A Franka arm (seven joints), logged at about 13 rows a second.
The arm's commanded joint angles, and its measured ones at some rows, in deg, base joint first. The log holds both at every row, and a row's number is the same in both.
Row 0, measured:
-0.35, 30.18, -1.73, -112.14, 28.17, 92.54, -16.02
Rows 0 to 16, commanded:
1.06, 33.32, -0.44, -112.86, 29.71, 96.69, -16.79
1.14, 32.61, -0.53, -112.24, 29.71, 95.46, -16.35
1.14, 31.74, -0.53, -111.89, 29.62, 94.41, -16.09
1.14, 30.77, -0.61, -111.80, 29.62, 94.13, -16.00
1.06, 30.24, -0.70, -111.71, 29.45, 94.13, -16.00
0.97, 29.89, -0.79, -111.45, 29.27, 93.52, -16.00
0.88, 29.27, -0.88, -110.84, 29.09, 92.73, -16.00
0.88, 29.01, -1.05, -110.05, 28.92, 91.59, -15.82
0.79, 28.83, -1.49, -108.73, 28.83, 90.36, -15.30
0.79, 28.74, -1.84, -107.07, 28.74, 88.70, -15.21
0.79, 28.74, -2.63, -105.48, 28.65, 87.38, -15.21
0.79, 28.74, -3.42, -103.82, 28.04, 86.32, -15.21
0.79, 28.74, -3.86, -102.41, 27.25, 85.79, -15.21
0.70, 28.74, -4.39, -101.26, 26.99, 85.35, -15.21
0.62, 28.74, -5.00, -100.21, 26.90, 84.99, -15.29
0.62, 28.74, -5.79, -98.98, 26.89, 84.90, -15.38
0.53, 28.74, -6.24, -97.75, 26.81, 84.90, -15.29
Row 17, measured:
0.33, 29.05, -5.22, -100.06, 27.87, 86.07, -15.92
